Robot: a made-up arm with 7 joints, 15 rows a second.
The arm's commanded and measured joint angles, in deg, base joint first. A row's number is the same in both.
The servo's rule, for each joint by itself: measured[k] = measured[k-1] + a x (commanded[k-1-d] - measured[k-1]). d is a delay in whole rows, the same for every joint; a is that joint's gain. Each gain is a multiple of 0.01, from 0.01 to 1. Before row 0 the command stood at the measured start. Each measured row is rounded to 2 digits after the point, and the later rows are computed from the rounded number. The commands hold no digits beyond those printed.
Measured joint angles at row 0: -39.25, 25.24, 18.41, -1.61, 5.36, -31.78, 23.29
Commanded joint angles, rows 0 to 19: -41.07, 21.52, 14.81, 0.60, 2.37, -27.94, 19.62; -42.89, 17.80, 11.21, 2.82, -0.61, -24.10, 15.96; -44.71, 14.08, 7.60, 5.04, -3.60, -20.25, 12.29; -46.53, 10.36, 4.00, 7.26, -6.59, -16.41, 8.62; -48.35, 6.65, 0.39, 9.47, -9.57, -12.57, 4.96; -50.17, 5.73, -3.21, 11.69, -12.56, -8.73, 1.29; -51.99, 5.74, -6.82, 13.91, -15.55, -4.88, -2.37; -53.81, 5.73, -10.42, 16.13, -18.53, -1.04, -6.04; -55.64, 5.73, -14.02, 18.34, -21.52, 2.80, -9.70; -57.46, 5.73, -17.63, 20.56, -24.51, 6.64, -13.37; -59.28, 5.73, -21.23, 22.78, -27.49, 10.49, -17.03; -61.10, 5.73, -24.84, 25.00, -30.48, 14.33, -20.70; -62.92, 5.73, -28.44, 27.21, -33.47, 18.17, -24.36; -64.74, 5.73, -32.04, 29.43, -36.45, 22.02, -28.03; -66.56, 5.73, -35.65, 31.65, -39.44, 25.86, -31.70; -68.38, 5.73, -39.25, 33.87, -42.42, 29.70, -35.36; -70.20, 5.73, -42.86, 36.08, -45.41, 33.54, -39.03; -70.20, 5.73, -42.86, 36.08, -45.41, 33.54, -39.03; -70.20, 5.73, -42.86, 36.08, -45.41, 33.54, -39.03; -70.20, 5.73, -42.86, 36.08, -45.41, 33.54, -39.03
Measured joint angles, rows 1 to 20: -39.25, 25.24, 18.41, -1.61, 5.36, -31.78, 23.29; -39.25, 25.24, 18.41, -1.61, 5.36, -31.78, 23.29; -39.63, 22.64, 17.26, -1.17, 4.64, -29.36, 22.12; -40.31, 19.25, 15.32, -0.37, 3.38, -26.05, 20.15; -41.23, 15.63, 12.85, 0.71, 1.70, -22.40, 17.63; -42.34, 11.94, 10.02, 2.02, -0.29, -18.63, 14.75; -43.60, 8.24, 6.94, 3.51, -2.52, -14.81, 11.62; -44.98, 6.48, 3.69, 5.15, -4.93, -10.98, 8.31; -46.45, 5.96, 0.33, 6.90, -7.48, -7.14, 4.89; -48.00, 5.80, -3.11, 8.75, -10.13, -3.30, 1.39; -49.60, 5.75, -6.60, 10.67, -12.86, 0.54, -2.16; -51.25, 5.74, -10.13, 12.65, -15.66, 4.38, -5.75; -52.94, 5.73, -13.68, 14.68, -18.50, 8.23, -9.36; -54.65, 5.73, -17.25, 16.74, -21.38, 12.07, -12.99; -56.39, 5.73, -20.83, 18.83, -24.28, 15.91, -16.63; -58.14, 5.73, -24.42, 20.95, -27.20, 19.76, -20.28; -59.91, 5.73, -28.01, 23.09, -30.14, 23.60, -23.93; -61.69, 5.73, -31.61, 25.25, -33.09, 27.44, -27.59; -63.48, 5.73, -35.21, 27.42, -36.05, 31.28, -31.25; -64.89, 5.73, -37.66, 29.15, -38.30, 32.70, -33.74
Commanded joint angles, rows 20 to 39: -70.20, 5.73, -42.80, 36.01, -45.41, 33.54, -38.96; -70.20, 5.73, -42.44, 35.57, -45.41, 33.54, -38.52; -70.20, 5.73, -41.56, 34.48, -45.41, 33.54, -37.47; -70.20, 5.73, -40.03, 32.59, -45.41, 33.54, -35.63; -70.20, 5.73, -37.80, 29.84, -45.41, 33.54, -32.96; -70.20, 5.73, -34.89, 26.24, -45.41, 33.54, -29.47; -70.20, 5.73, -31.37, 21.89, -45.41, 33.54, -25.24; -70.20, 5.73, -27.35, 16.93, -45.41, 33.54, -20.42; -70.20, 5.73, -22.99, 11.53, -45.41, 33.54, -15.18; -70.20, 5.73, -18.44, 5.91, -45.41, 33.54, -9.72; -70.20, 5.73, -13.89, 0.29, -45.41, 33.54, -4.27; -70.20, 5.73, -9.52, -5.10, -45.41, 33.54, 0.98; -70.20, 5.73, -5.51, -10.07, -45.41, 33.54, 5.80; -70.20, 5.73, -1.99, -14.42, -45.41, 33.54, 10.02; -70.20, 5.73, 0.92, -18.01, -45.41, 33.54, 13.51; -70.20, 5.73, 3.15, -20.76, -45.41, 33.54, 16.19; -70.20, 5.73, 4.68, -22.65, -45.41, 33.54, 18.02; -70.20, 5.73, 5.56, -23.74, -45.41, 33.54, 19.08; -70.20, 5.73, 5.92, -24.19, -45.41, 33.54, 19.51; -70.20, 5.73, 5.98, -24.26, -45.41, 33.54, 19.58
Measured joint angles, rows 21 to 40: -66.01, 5.73, -39.32, 30.54, -40.01, 33.23, -35.43; -66.89, 5.73, -40.45, 31.65, -41.31, 33.43, -36.58; -67.59, 5.73, -41.20, 32.52, -42.29, 33.50, -37.34; -68.14, 5.73, -41.60, 33.13, -43.04, 33.53, -37.72; -68.57, 5.73, -41.59, 33.40, -43.61, 33.54, -37.64; -68.91, 5.73, -41.09, 33.24, -44.04, 33.54, -37.00; -69.18, 5.73, -40.04, 32.56, -44.37, 33.54, -35.71; -69.39, 5.73, -38.39, 31.30, -44.62, 33.54, -33.71; -69.56, 5.73, -36.14, 29.42, -44.81, 33.54, -31.00; -69.69, 5.73, -33.33, 26.92, -44.95, 33.54, -27.61; -69.80, 5.73, -30.02, 23.84, -45.06, 33.54, -23.63; -69.88, 5.73, -26.31, 20.25, -45.14, 33.54, -19.18; -69.95, 5.73, -22.34, 16.26, -45.20, 33.54, -14.41; -70.00, 5.73, -18.24, 11.99, -45.25, 33.54, -9.49; -70.04, 5.73, -14.17, 7.58, -45.29, 33.54, -4.60; -70.07, 5.73, -10.27, 3.18, -45.32, 33.54, 0.08; -70.10, 5.73, -6.69, -1.06, -45.34, 33.54, 4.38; -70.12, 5.73, -3.54, -5.00, -45.36, 33.54, 8.16; -70.14, 5.73, -0.91, -8.53, -45.37, 33.54, 11.32; -70.15, 5.73, 1.16, -11.57, -45.38, 33.54, 13.80
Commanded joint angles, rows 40 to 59: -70.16, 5.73, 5.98, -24.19, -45.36, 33.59, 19.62; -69.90, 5.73, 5.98, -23.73, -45.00, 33.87, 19.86; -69.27, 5.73, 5.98, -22.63, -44.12, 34.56, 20.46; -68.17, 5.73, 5.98, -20.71, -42.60, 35.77, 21.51; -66.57, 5.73, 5.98, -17.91, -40.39, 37.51, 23.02; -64.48, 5.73, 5.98, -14.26, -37.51, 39.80, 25.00; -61.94, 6.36, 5.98, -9.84, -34.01, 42.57, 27.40; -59.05, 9.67, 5.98, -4.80, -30.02, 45.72, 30.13; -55.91, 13.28, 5.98, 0.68, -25.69, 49.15, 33.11; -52.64, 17.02, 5.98, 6.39, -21.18, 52.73, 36.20; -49.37, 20.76, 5.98, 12.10, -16.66, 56.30, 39.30; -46.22, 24.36, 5.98, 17.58, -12.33, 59.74, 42.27; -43.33, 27.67, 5.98, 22.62, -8.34, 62.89, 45.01; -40.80, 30.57, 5.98, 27.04, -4.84, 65.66, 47.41; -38.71, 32.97, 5.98, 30.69, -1.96, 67.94, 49.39; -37.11, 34.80, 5.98, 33.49, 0.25, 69.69, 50.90; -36.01, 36.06, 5.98, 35.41, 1.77, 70.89, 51.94; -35.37, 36.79, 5.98, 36.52, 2.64, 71.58, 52.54; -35.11, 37.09, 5.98, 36.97, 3.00, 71.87, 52.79; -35.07, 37.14, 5.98, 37.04, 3.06, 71.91, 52.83
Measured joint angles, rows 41 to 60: -70.16, 5.73, 2.68, -14.09, -45.39, 33.54, 15.63; -70.17, 5.73, 3.74, -16.12, -45.39, 33.54, 16.89; -70.17, 5.73, 4.46, -17.73, -45.38, 33.57, 17.76; -70.11, 5.73, 4.95, -18.93, -45.29, 33.76, 18.43; -69.93, 5.73, 5.28, -19.67, -45.01, 34.26, 19.08; -69.56, 5.73, 5.50, -19.88, -44.43, 35.21, 19.86; -68.93, 5.73, 5.65, -19.49, -43.46, 36.66, 20.87; -68.00, 5.73, 5.76, -18.44, -42.03, 38.64, 22.19; -66.73, 6.17, 5.83, -16.72, -40.11, 41.12, 23.86; -65.12, 8.62, 5.88, -14.34, -37.69, 44.02, 25.87; -63.19, 11.88, 5.91, -11.34, -34.81, 47.25, 28.19; -60.97, 15.48, 5.93, -7.79, -31.54, 50.70, 30.75; -58.53, 19.18, 5.95, -3.81, -27.97, 54.23, 33.49; -55.94, 22.81, 5.96, 0.47, -24.22, 57.70, 36.30; -53.29, 26.21, 5.97, 4.90, -20.41, 60.97, 39.09; -50.67, 29.26, 5.97, 9.33, -16.67, 63.92, 41.75; -48.16, 31.86, 5.97, 13.60, -13.14, 66.45, 44.19; -45.84, 33.92, 5.97, 17.58, -9.93, 68.49, 46.34; -43.78, 35.42, 5.97, 21.15, -7.12, 70.00, 48.13; -42.01, 36.38, 5.97, 24.22, -4.78, 71.00, 49.54
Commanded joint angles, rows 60 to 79: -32.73, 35.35, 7.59, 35.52, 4.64, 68.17, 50.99; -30.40, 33.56, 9.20, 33.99, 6.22, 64.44, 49.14; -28.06, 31.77, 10.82, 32.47, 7.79, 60.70, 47.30; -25.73, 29.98, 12.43, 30.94, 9.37, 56.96, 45.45; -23.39, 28.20, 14.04, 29.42, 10.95, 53.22, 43.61; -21.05, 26.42, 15.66, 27.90, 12.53, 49.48, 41.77; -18.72, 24.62, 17.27, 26.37, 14.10, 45.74, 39.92; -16.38, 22.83, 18.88, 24.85, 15.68, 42.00, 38.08; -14.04, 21.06, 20.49, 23.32, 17.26, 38.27, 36.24; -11.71, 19.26, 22.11, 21.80, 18.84, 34.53, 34.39; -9.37, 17.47, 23.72, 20.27, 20.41, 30.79, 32.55; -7.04, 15.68, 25.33, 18.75, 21.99, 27.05, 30.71; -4.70, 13.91, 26.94, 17.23, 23.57, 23.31, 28.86; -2.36, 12.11, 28.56, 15.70, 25.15, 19.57, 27.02; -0.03, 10.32, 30.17, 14.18, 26.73, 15.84, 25.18; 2.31, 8.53, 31.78, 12.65, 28.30, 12.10, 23.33; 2.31, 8.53, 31.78, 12.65, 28.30, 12.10, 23.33; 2.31, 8.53, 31.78, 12.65, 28.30, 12.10, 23.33; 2.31, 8.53, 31.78, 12.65, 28.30, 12.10, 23.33; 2.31, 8.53, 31.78, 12.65, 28.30, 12.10, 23.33
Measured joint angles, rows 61 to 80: -40.56, 36.88, 5.97, 26.77, -2.91, 71.55, 50.58; -39.41, 37.06, 5.97, 28.82, -1.48, 71.78, 51.30; -38.01, 35.86, 6.49, 30.16, -0.01, 69.51, 51.20; -36.41, 34.25, 7.36, 30.93, 1.49, 66.32, 50.54; -34.66, 32.51, 8.47, 31.24, 3.00, 62.78, 49.50; -32.78, 30.74, 9.74, 31.18, 4.53, 59.11, 48.20; -30.81, 28.96, 11.12, 30.83, 6.07, 55.40, 46.73; -28.76, 27.18, 12.57, 30.24, 7.62, 51.67, 45.14; -26.65, 25.39, 14.07, 29.47, 9.18, 47.93, 43.47; -24.49, 23.60, 15.61, 28.55, 10.74, 44.19, 41.75; -22.30, 21.82, 17.17, 27.50, 12.30, 40.46, 39.99; -20.08, 20.03, 18.75, 26.36, 13.87, 36.72, 38.20; -17.83, 18.24, 20.34, 25.14, 15.44, 32.98, 36.39; -15.56, 16.45, 21.94, 23.86, 17.01, 29.24, 34.57; -13.28, 14.67, 23.54, 22.53, 18.58, 25.50, 32.74; -10.99, 12.88, 25.15, 21.16, 20.16, 21.76, 30.91; -8.69, 11.09, 26.76, 19.76, 21.74, 18.03, 29.08; -6.38, 9.30, 28.37, 18.34, 23.31, 14.29, 27.24; -4.56, 8.76, 29.46, 17.20, 24.51, 12.91, 25.99; -3.12, 8.60, 30.20, 16.29, 25.42, 12.40, 25.14
